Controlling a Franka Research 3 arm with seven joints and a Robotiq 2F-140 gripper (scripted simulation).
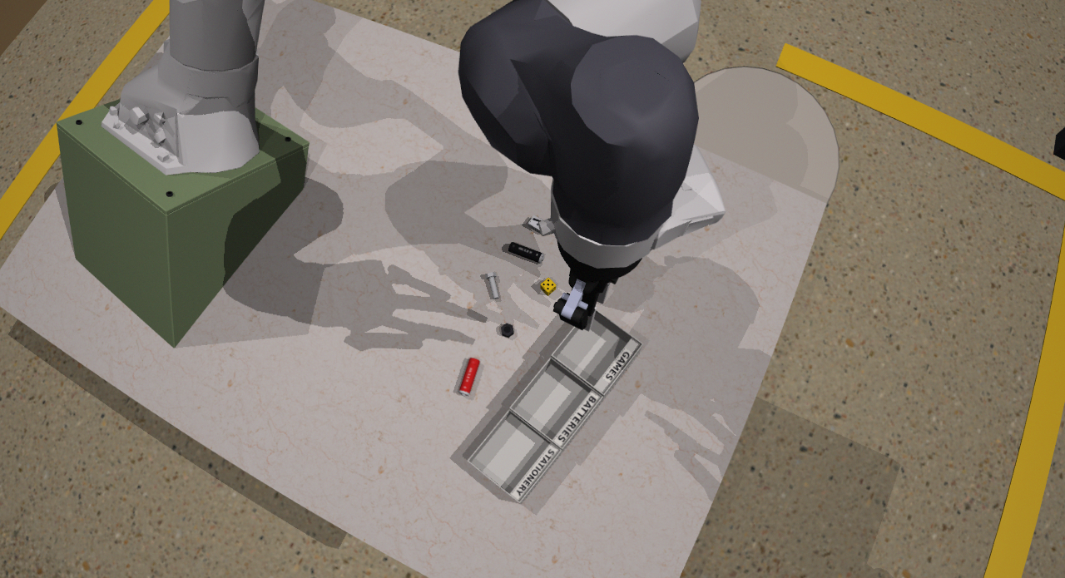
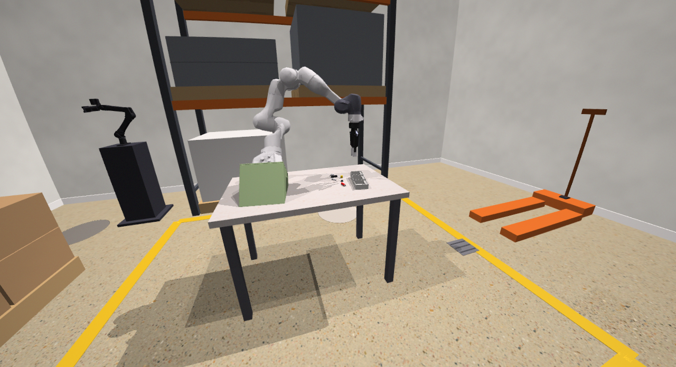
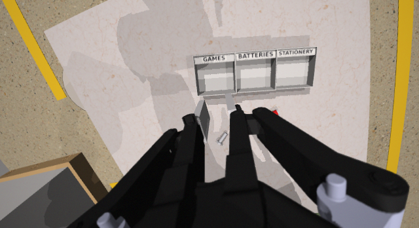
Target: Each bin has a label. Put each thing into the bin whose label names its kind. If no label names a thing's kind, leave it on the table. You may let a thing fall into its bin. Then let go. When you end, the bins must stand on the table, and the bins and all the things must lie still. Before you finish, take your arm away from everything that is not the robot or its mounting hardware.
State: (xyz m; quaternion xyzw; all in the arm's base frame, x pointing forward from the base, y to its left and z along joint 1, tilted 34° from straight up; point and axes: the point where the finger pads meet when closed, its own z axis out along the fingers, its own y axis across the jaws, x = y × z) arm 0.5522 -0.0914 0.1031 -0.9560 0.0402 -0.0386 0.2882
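My hand is 12 cm past the black battery, 9 cm to the right of it and 20 cm above it. Round my hand: black nut (10 cm behind, 2 cm to the right, 20 cm below); red battery (12 cm behind, 10 cm to the right, 20 cm below); yellow die (7 cm behind, 6 cm to the left, 20 cm below).
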